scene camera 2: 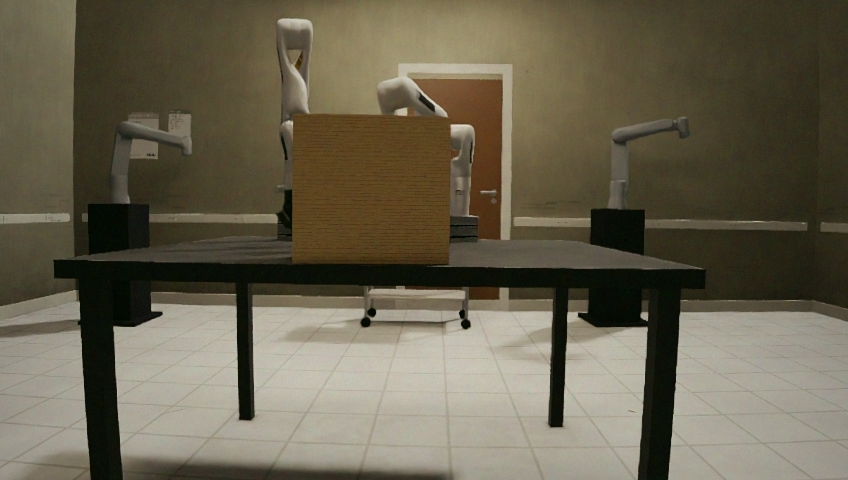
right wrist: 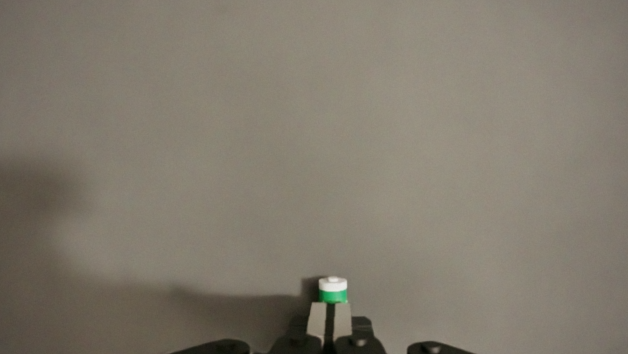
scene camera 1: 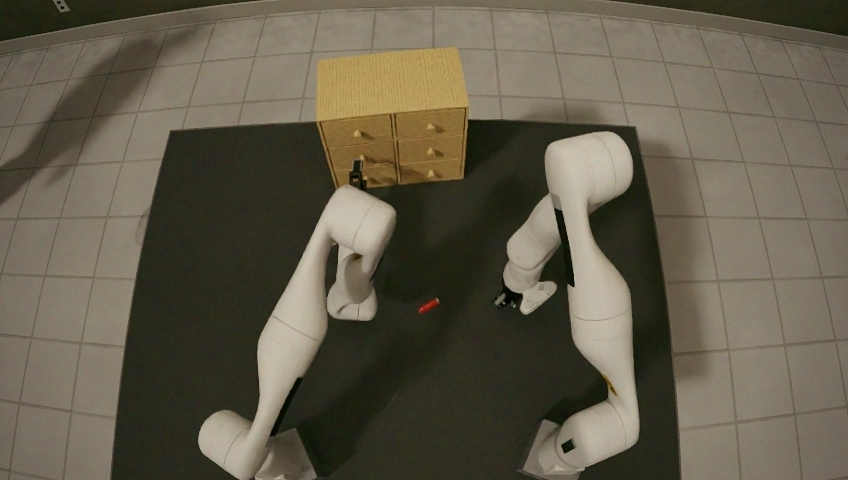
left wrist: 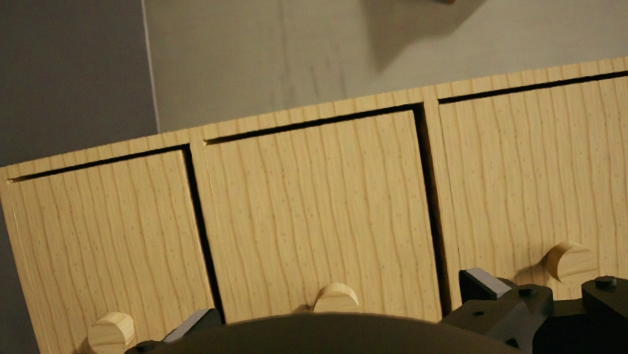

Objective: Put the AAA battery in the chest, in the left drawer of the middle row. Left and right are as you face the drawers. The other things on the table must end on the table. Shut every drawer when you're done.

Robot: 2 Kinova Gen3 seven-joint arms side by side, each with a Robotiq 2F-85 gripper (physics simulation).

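Pixels of known places: left gripper, between the fingertips: (scene camera 1: 360,170); right gripper, between the fingertips: (right wrist: 331,328) (scene camera 1: 510,300); left arm's base, origin of its link: (scene camera 2: 456,214) (scene camera 1: 281,462); right arm's base, origin of its link: (scene camera 1: 559,453).
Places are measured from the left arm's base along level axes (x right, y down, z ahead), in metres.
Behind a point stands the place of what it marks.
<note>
The wooden chest (scene camera 1: 389,83) {z 0.753, x 0.326, y -0.210 m} (scene camera 2: 370,190) {z 0.851, x 0.332, y -0.054 m} stands at the table's back, all its drawers shut. The left drawer of the middle row (left wrist: 320,210) {z 0.674, x 0.205, y -0.053 m} has a round knob (left wrist: 336,298) {z 0.656, x 0.238, y -0.054 m} (scene camera 1: 362,157) {z 0.662, x 0.245, y -0.063 m}. My left gripper (scene camera 1: 357,169) {z 0.633, x 0.237, y -0.056 m} (left wrist: 341,318) {z 0.633, x 0.237, y -0.056 m} is open at that knob, its fingers on either side of it; whether they touch the chest front I cannot tell. My right gripper (scene camera 1: 498,301) {z 0.326, x 0.545, y 0.088 m} (right wrist: 331,328) {z 0.326, x 0.545, y 0.088 m} is shut on the green AAA battery (right wrist: 333,291) {z 0.313, x 0.552, y 0.088 m}, low over the table; the battery's white-capped end sticks out past the fingertips. In scene camera 1 the battery is not discernible.
A red cylinder (scene camera 1: 428,305) {z 0.339, x 0.354, y 0.084 m}, like a battery, lies on the dark table (scene camera 1: 208,267) {z 0.508, x -0.191, y 0.098 m} between the two arms. The right arm's elbow (scene camera 1: 589,163) {z 0.271, x 0.549, y -0.599 m} stands high over the table's back right. The knobs of the top-left (left wrist: 572,262) {z 0.655, x 0.241, y -0.152 m} and bottom-left (left wrist: 111,332) {z 0.655, x 0.241, y 0.044 m} drawers are close to the left fingers.
</note>
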